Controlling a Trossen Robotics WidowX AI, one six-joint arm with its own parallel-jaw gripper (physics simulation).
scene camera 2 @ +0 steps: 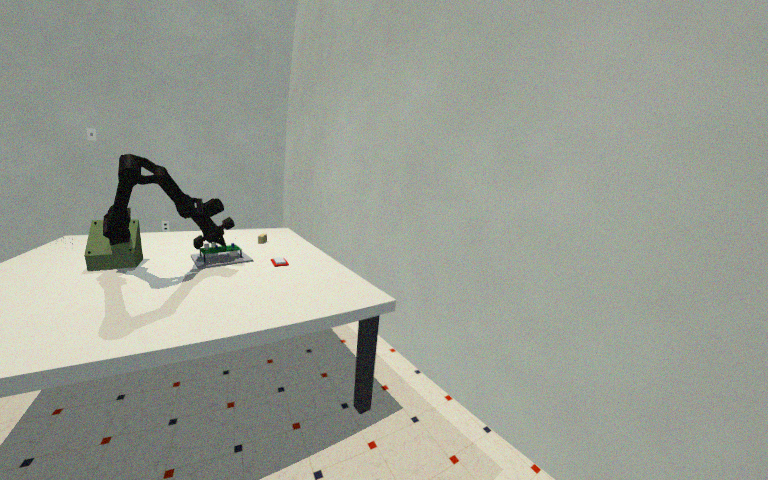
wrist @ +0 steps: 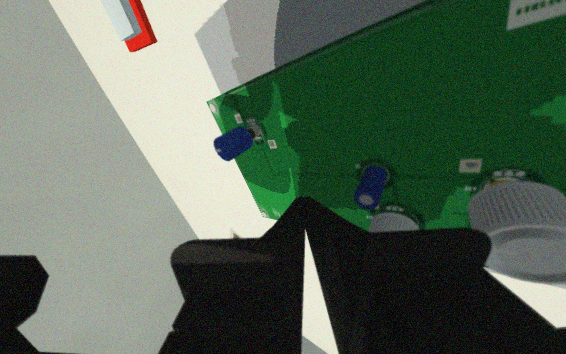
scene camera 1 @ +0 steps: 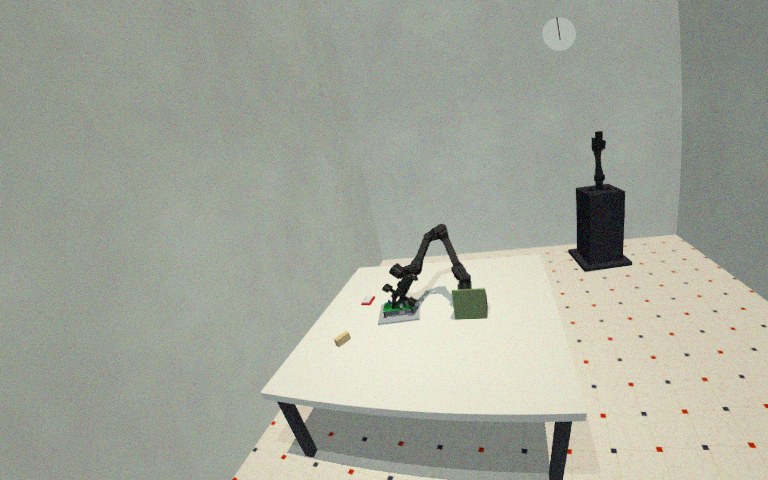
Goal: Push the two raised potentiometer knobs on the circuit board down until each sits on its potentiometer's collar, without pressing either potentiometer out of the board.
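Seen in the pictures: gripper, fingertip midpoint: [scene camera 2: 225, 246] [wrist: 302, 203] [scene camera 1: 392, 308]; arm's base, origin of the base link: [scene camera 2: 119, 236] [scene camera 1: 465, 293].
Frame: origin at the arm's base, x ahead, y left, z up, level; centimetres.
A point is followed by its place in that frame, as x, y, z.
Observation:
The green circuit board [scene camera 1: 389, 308] @(40.9, -4.2, -6.8) [scene camera 2: 233, 249] @(41.4, -9.4, -6.8) [wrist: 350, 115] @(35.9, -9.0, -6.8) stands on posts above a grey plate [scene camera 1: 396, 320] @(36.8, 2.5, -10.5) [scene camera 2: 240, 260] @(43.1, -14.7, -10.5) [wrist: 330, 25] @(37.6, -12.5, -10.5). In the wrist view a blue knob [wrist: 233, 143] @(40.8, -8.8, -4.6) near the board's left end stands off its potentiometer, with some shaft showing. A second blue knob [wrist: 371, 187] @(34.9, -6.7, -5.3) is near the middle; its gap is unclear. A small grey knob [wrist: 394, 221] @(34.1, -4.7, -5.8) is mostly hidden behind the right finger, and a large grey knob [wrist: 520, 215] is partly covered. My gripper [scene camera 1: 403, 303] @(39.1, -3.8, -6.6) [scene camera 2: 223, 244] @(39.1, -3.8, -6.6) [wrist: 302, 203] @(39.1, -3.8, -6.6) is shut and empty, its tips low over the board, between the blue knobs in the wrist view.
A red and light-grey item [scene camera 1: 368, 300] @(57.1, -20.5, -9.9) [scene camera 2: 279, 262] @(56.6, -25.4, -10.0) [wrist: 142, 37] @(56.9, -18.1, -10.7) and a tan block [scene camera 1: 342, 339] @(61.4, 19.3, -8.5) [scene camera 2: 262, 238] @(61.0, 14.0, -8.4) lie on the white table [scene camera 1: 453, 373] @(7.4, 43.9, -11.3) [scene camera 2: 283, 294] @(47.8, -52.9, -11.3). The arm's green base box [scene camera 1: 469, 303] @(-1.6, 6.4, -2.1) [scene camera 2: 113, 257] @(-2.0, -4.9, -6.8) stands near the board. A black pedestal [scene camera 1: 600, 226] is beyond the table.

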